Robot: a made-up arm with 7 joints. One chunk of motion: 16 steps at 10 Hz.
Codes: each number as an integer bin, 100 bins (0 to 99) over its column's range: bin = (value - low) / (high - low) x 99, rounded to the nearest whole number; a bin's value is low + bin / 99 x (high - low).
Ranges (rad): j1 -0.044..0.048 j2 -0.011..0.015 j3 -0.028..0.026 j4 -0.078..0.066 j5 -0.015..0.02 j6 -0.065..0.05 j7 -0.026..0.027
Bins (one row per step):
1: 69 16 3 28 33 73 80
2: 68 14 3 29 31 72 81
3: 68 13 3 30 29 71 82
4: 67 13 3 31 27 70 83
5: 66 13 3 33 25 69 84
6: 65 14 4 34 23 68 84
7: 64 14 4 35 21 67 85
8: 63 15 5 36 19 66 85
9: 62 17 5 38 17 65 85
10: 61 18 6 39 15 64 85
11: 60 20 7 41 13 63 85
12: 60 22 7 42 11 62 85
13: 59 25 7 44 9 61 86
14: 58 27 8 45 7 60 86
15: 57 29 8 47 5 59 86
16: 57 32 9 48 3 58 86
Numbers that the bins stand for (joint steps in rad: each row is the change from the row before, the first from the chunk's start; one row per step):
1: 0.02012 -0.00680 -0.02636 -0.03727 -0.00333 0.01980 0.01683
2: 0.01919 -0.00732 -0.02636 -0.03582 -0.00404 0.01864 0.01736
3: 0.01919 -0.00759 -0.02636 -0.03436 -0.00475 0.01747 0.01790
4: 0.01826 -0.00759 -0.02636 -0.03291 -0.00545 0.01631 0.01843
5: 0.01733 -0.00759 -0.02636 -0.03000 -0.00616 0.01515 0.01897
6: 0.01640 -0.00732 -0.02582 -0.02855 -0.00687 0.01399 0.01897
7: 0.01547 -0.00732 -0.02582 -0.02709 -0.00758 0.01283 0.01951
8: 0.01455 -0.00706 -0.02527 -0.02564 -0.00828 0.01167 0.01951
9: 0.01362 -0.00654 -0.02527 -0.02273 -0.00899 0.01051 0.01951
10: 0.01269 -0.00627 -0.02473 -0.02127 -0.00970 0.00934 0.01951
11: 0.01176 -0.00575 -0.02418 -0.01836 -0.01040 0.00818 0.01951
12: 0.01176 -0.00522 -0.02418 -0.01691 -0.01111 0.00702 0.01951
13: 0.01083 -0.00443 -0.02418 -0.01400 -0.01182 0.00586 0.02004
14: 0.00990 -0.00391 -0.02364 -0.01255 -0.01253 0.00470 0.02004
15: 0.00897 -0.00338 -0.02364 -0.00964 -0.01323 0.00354 0.02004
16: 0.00897 -0.00260 -0.02309 -0.00818 -0.01394 0.00237 0.02004

